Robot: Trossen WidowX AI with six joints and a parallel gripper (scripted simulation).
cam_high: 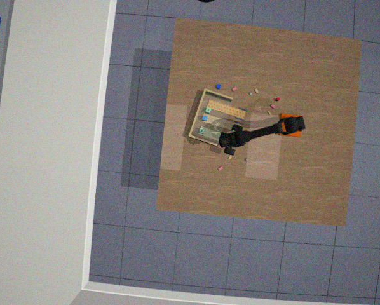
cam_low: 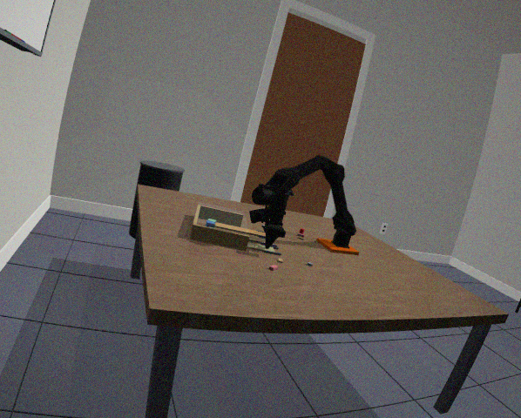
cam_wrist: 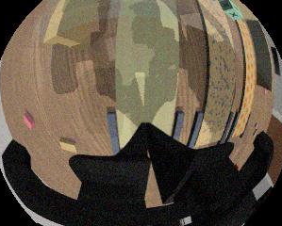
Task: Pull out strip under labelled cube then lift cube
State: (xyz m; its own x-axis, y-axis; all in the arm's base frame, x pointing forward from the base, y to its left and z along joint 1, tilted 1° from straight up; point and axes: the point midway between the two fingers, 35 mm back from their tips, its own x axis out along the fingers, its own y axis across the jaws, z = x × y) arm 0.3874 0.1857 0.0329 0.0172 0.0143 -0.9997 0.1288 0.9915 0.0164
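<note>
My gripper tip is 9 cm short of the pale green strip and 1 cm to the left of it.
</note>
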